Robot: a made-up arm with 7 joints. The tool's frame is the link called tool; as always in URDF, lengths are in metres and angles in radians.
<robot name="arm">
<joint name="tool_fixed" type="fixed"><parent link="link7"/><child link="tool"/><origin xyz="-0.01 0.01 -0.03" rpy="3.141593 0 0"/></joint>
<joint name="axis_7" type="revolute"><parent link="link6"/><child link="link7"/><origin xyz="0.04 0.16 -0.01" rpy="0 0 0"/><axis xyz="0.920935 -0.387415 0.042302"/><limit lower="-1.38" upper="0.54" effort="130" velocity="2.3"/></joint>
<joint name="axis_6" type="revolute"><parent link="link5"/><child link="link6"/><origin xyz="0.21 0.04 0.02" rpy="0 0 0"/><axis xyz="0 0 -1"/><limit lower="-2.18" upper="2.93" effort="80" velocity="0.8"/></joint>
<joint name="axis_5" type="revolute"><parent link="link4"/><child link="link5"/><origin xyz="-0.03 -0.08 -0.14" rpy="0 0 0"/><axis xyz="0 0 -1"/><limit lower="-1.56" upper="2.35" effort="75" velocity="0.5"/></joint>
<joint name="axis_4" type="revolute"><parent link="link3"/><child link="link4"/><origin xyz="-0.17 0 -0.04" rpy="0 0 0"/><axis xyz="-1 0 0"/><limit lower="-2.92" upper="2.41" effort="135" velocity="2.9"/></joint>
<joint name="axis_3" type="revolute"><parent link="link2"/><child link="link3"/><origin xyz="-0.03 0.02 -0.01" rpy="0 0 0"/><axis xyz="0 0 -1"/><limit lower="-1.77" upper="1.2" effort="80" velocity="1.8"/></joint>
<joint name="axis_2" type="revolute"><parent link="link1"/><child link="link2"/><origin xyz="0.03 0.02 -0.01" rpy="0 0 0"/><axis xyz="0.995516 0.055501 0.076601"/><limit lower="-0.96" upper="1.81" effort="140" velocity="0.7"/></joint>
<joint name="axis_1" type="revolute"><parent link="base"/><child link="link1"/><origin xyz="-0.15 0.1 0.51" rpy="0 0 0"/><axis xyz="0 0 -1"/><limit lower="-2.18" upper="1.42" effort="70" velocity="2.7"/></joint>
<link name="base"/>
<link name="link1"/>
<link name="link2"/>
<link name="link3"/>
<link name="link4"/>
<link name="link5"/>
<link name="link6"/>
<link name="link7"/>
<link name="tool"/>
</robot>
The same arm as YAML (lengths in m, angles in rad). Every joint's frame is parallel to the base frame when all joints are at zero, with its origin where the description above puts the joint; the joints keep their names.
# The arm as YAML. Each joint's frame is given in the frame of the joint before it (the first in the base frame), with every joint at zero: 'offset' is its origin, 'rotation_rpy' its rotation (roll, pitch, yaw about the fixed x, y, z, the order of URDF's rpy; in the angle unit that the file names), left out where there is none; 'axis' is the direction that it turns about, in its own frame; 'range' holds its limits. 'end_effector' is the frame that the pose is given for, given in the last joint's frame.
length_unit: m
angle_unit: rad
chain:
  - id: axis_1
    offset: [-0.15, 0.1, 0.51]
    axis: "-z"
    range: [-2.18, 1.42]
  - id: axis_2
    offset: [0.03, 0.02, -0.01]
    axis: [0.995516, 0.055501, 0.076601]
    range: [-0.96, 1.81]
  - id: axis_3
    offset: [-0.03, 0.02, -0.01]
    axis: "-z"
    range: [-1.77, 1.2]
  - id: axis_4
    offset: [-0.17, 0.0, -0.04]
    axis: "-x"
    range: [-2.92, 2.41]
  - id: axis_5
    offset: [-0.03, -0.08, -0.14]
    axis: "-z"
    range: [-1.56, 2.35]
  - id: axis_6
    offset: [0.21, 0.04, 0.02]
    axis: "-z"
    range: [-2.18, 2.93]
  - id: axis_7
    offset: [0.04, 0.16, -0.01]
    axis: [0.920935, -0.387415, 0.042302]
    range: [-1.38, 0.54]
end_effector:
  offset: [-0.01, 0.01, -0.03]
  rotation_rpy: [-3.1416, 0.0, 0.0]

